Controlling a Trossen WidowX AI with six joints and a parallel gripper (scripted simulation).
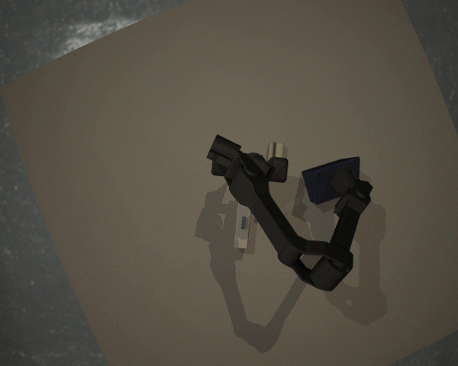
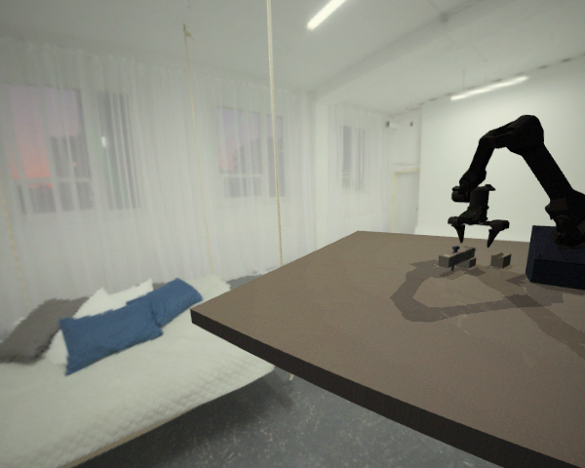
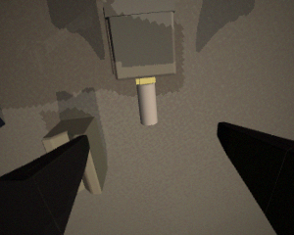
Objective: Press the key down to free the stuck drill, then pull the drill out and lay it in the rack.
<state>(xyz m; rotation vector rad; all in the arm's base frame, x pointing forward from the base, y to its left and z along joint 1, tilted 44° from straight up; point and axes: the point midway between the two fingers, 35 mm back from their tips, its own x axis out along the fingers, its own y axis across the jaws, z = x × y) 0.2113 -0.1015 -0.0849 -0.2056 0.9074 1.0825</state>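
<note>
Right now the drill is 6 cm to the left of my gripper tip, 3 cm ahead of it and 2 cm below it. Also, from my gripper tip: rack: 9 cm behind, 5 cm below; block: 11 cm to the left, 6 cm ahead, 3 cm below; blue key: 13 cm to the left, 8 cm ahead, 2 cm below.
</note>
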